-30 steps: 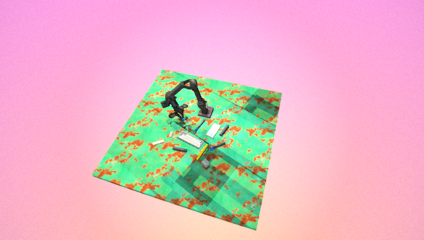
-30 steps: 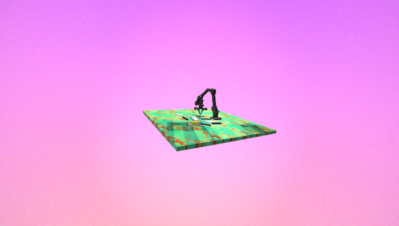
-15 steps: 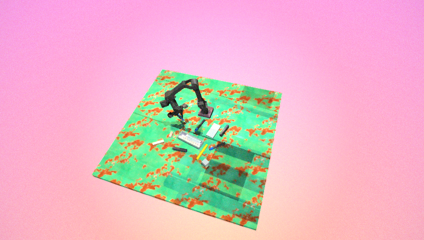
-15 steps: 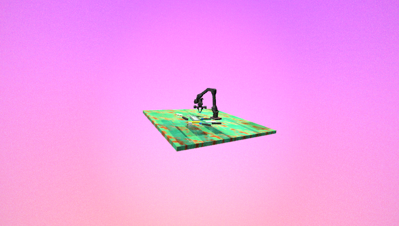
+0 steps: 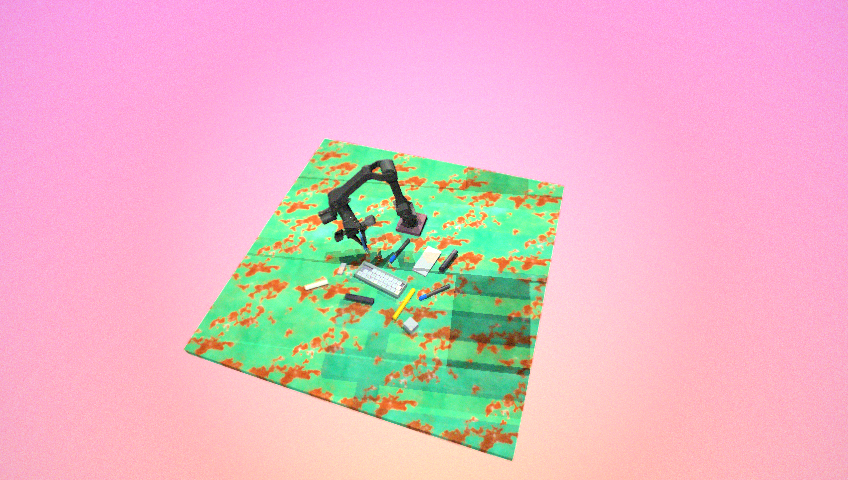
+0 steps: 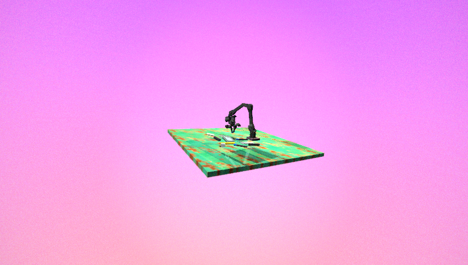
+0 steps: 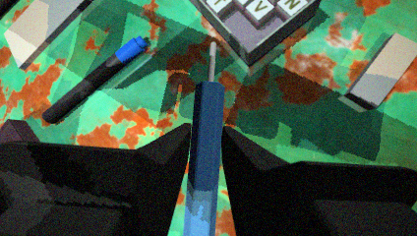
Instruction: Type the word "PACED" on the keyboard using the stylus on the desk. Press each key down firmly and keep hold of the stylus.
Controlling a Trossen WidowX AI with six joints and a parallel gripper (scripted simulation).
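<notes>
Right now the blue stylus is 10 mm ahead of my gripper tip and 10 mm to the left of it. Round my gripper tip: yellow pencil (160 mm ahead, 280 mm to the left, 50 mm below); then grey cube (240 mm ahead, 350 mm to the left, 40 mm below); then pale stick (240 mm ahead, 100 mm to the right, 50 mm below).
</notes>
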